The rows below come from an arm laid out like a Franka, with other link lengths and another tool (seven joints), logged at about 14 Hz.
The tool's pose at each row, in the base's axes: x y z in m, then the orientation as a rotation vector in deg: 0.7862, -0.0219, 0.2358, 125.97, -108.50, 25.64; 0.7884, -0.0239, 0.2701, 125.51, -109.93, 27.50; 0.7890, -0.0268, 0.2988, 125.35, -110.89, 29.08; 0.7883, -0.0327, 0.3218, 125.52, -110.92, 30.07; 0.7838, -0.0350, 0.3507, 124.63, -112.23, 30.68; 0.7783, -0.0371, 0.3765, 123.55, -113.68, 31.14; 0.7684, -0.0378, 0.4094, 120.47, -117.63, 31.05
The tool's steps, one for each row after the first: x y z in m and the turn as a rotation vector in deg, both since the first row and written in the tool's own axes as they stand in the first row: 0.0144, -0.0033, -0.0311, 1.24, 0.36, 1.17; 0.0274, -0.0046, -0.0568, 2.35, 0.63, 1.93; 0.0410, -0.0040, -0.0763, 3.00, 0.91, 1.99; 0.0529, -0.0004, -0.1029, 3.28, 1.03, 3.11; 0.0633, 0.0043, -0.1267, 3.44, 1.11, 4.36; 0.0744, 0.0128, -0.1581, 3.11, 0.82, 7.70
